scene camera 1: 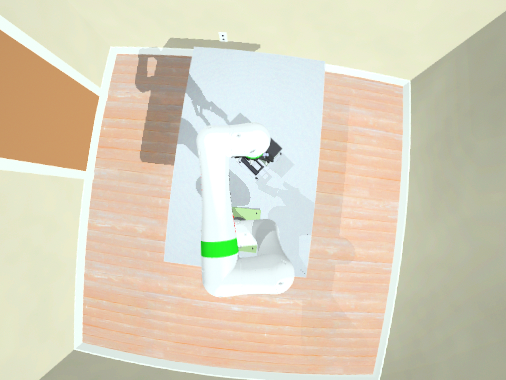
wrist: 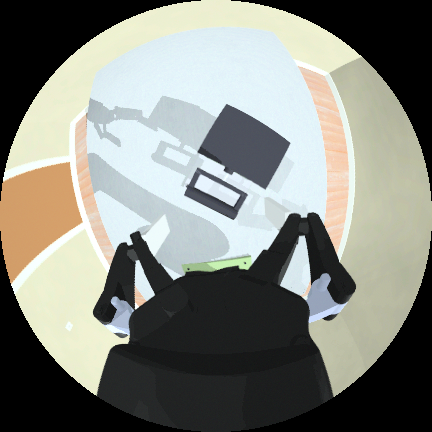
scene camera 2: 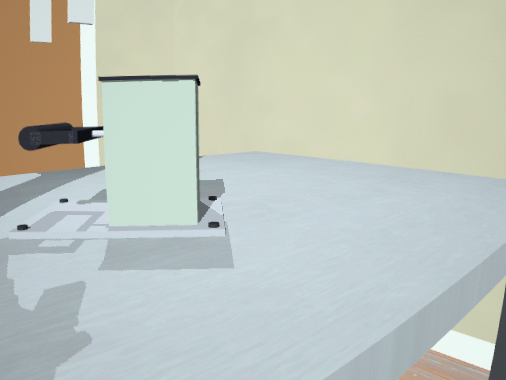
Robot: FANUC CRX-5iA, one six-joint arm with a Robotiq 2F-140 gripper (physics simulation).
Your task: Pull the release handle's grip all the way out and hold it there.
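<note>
The release handle is a dark rectangular loop with a thick grip bar (scene camera 1: 249, 167) (scene camera 2: 31, 138) (wrist: 212, 204). A pale rod joins it to a light green box (scene camera 2: 150, 150) with a dark lid (scene camera 1: 274, 150) (wrist: 245, 145). A short stretch of rod shows between loop and box in scene camera 2. My gripper (scene camera 2: 61, 31) (wrist: 214, 214) is open and empty. Its two pale finger pads hang above the level of the grip in scene camera 2, apart from it. In the wrist view the grip lies ahead, between the lines of the fingers. In scene camera 1 the arm hides most of the gripper.
The box stands on a pale base plate (scene camera 2: 165, 233) with dark bolts at its corners, on a grey-blue table (scene camera 1: 295, 100) (scene camera 2: 350, 240) (wrist: 225, 60). A green mounting plate (scene camera 1: 254, 214) (wrist: 220, 264) lies near the arm's base. The arm (scene camera 1: 216, 195) reaches over the table.
</note>
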